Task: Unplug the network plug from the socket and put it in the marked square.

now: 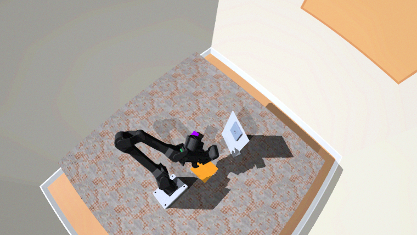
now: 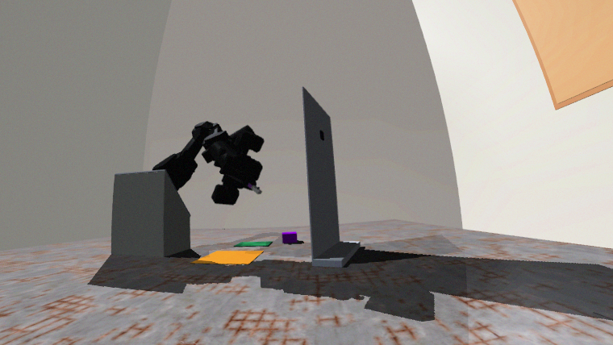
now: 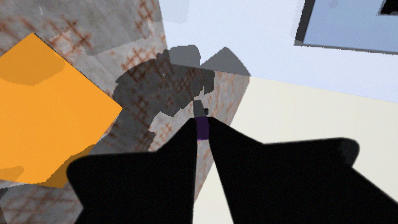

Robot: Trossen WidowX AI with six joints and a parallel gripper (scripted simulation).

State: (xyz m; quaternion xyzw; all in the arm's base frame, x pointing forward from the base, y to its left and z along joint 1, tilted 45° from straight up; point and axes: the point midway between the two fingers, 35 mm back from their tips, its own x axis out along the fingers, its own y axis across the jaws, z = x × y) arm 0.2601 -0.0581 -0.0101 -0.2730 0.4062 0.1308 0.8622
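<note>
Now: gripper tip 150 mm above the orange square, 60 mm past it and 20 mm to the right of it. The rest, counted from my gripper tip: green square (170 mm to the left, 150 mm below, 40 mm behind); then upright panel (160 mm ahead); then network plug (10 mm ahead).
</note>
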